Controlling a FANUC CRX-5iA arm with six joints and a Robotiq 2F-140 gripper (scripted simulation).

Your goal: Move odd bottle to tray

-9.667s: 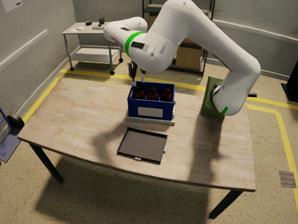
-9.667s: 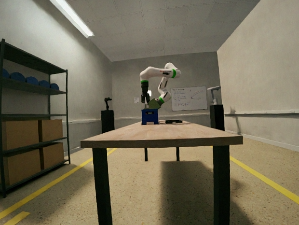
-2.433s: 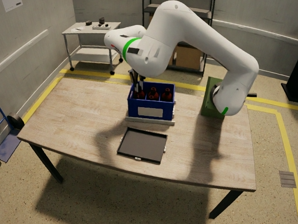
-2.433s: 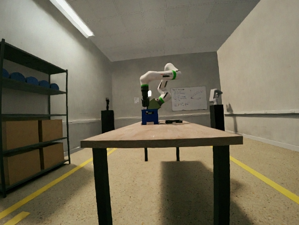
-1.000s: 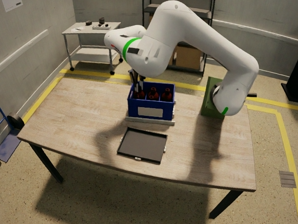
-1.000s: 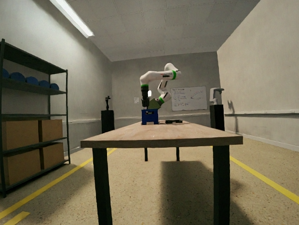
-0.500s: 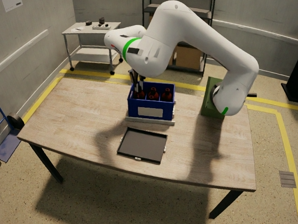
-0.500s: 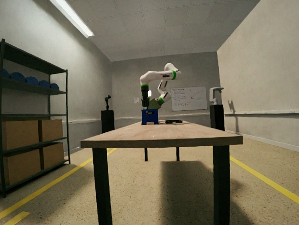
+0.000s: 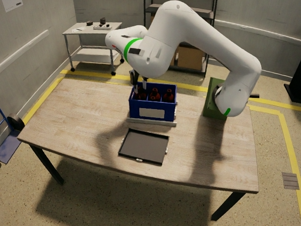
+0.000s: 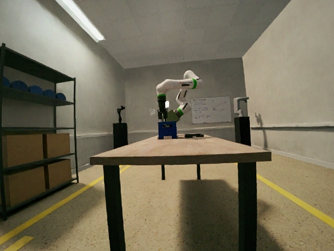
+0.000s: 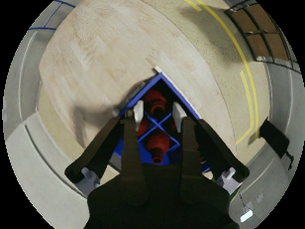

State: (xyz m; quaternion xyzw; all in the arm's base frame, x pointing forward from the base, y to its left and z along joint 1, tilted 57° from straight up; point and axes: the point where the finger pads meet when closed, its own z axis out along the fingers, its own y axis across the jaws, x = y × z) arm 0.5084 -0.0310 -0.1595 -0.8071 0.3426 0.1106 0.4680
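Now: hand 90 mm past the bottle and 80 mm above it. The rest, counted from my hand: dark tray: 320 mm to the left, 160 mm below, 90 mm behind; blue crate: 90 mm below, 90 mm behind, 40 mm to the left.
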